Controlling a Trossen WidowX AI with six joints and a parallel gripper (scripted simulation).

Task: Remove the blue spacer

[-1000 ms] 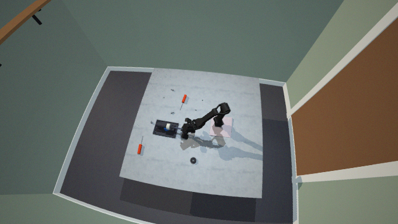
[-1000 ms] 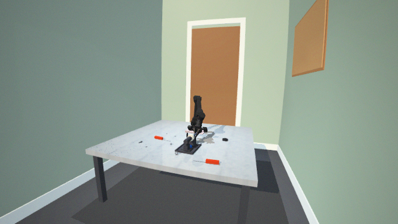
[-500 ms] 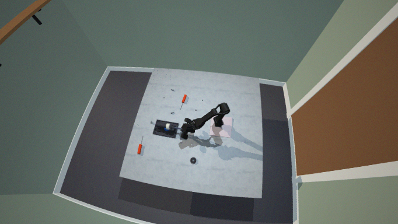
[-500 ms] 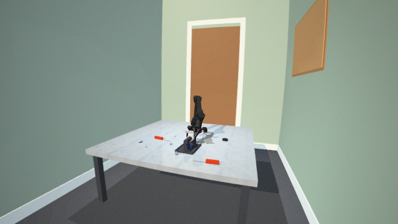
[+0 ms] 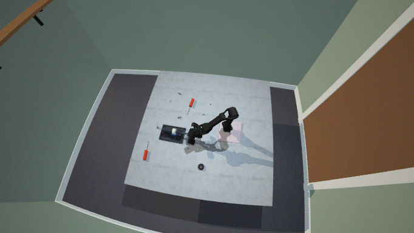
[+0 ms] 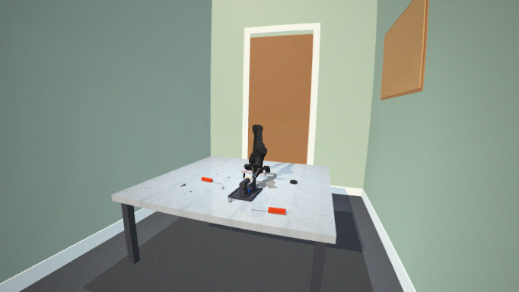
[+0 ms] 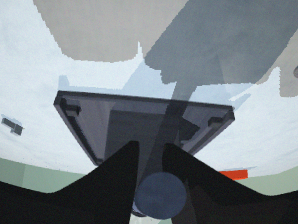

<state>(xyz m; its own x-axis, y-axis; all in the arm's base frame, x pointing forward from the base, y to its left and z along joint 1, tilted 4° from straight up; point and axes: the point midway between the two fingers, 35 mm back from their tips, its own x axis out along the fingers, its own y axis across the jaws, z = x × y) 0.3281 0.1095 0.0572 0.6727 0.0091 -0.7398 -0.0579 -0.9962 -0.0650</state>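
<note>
Now: gripper tip 16 cm short of the baseplate and 1 cm to the left of it.
</note>
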